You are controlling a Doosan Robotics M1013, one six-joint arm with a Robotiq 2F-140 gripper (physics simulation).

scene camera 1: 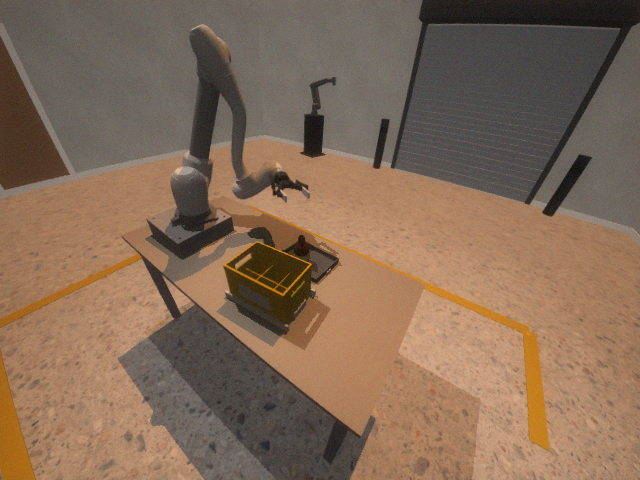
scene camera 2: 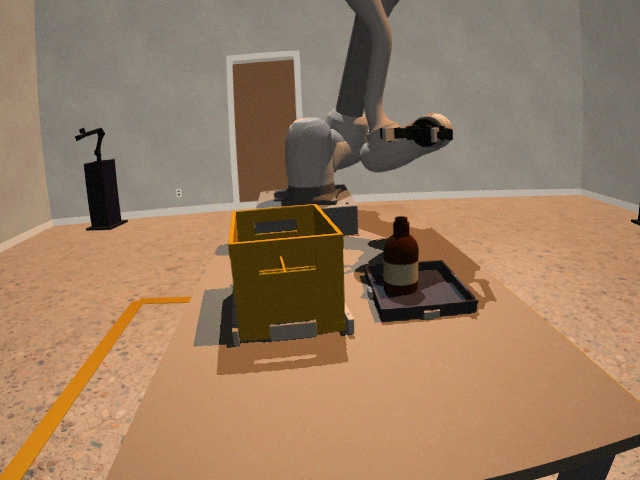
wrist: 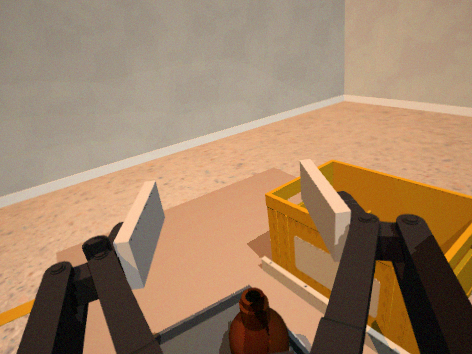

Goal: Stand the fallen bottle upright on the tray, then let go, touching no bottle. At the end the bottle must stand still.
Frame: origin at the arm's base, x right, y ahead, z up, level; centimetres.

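Seen in the pictures: gripper, fingertip midpoint: (scene camera 1: 297,197) (scene camera 2: 408,135) (wrist: 230,189); arm's base at its link origin: (scene camera 1: 196,217) (scene camera 2: 312,198).
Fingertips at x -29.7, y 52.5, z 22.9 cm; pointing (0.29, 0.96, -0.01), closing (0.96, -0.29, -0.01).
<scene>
Pixels of each thing's top centre, then the offset from my fingertips to it. Level surfaces: height alone.
- brown bottle at its top centre: (wrist: 252,296) (scene camera 2: 401,217) (scene camera 1: 301,236) dx +2.1, dy +5.6, dz -16.7 cm
- dark tray at its top centre: (scene camera 2: 416,281) (scene camera 1: 307,257) dx -1.2, dy +6.5, dz -30.1 cm
- yellow crate at its top centre: (wrist: 369,197) (scene camera 2: 279,220) (scene camera 1: 268,264) dx +25.3, dy +13.7, dz -15.1 cm
- brown table at its surface level: dz -32.6 cm
A brown bottle (scene camera 1: 301,245) (scene camera 2: 401,255) (wrist: 258,325) with a cream label stands upright on the dark tray (scene camera 1: 327,272) (scene camera 2: 429,312) (wrist: 200,315), near the tray's side towards the crate. In the wrist view its neck and shoulder show at the bottom edge, and its lower part is cut off. My gripper (scene camera 1: 296,195) (scene camera 2: 410,134) (wrist: 230,189) is open and empty. It is high above the table, behind the bottle on the robot's side, well apart from it. No finger touches the bottle.
A yellow crate (scene camera 1: 268,289) (scene camera 2: 289,289) (wrist: 287,240) with inner dividers stands beside the tray, held by pale brackets at its base. Both are on the brown table (scene camera 1: 361,330) (scene camera 2: 361,413) (wrist: 200,240). The robot's base block (scene camera 1: 191,237) (scene camera 2: 341,219) is at the table's far end.
</scene>
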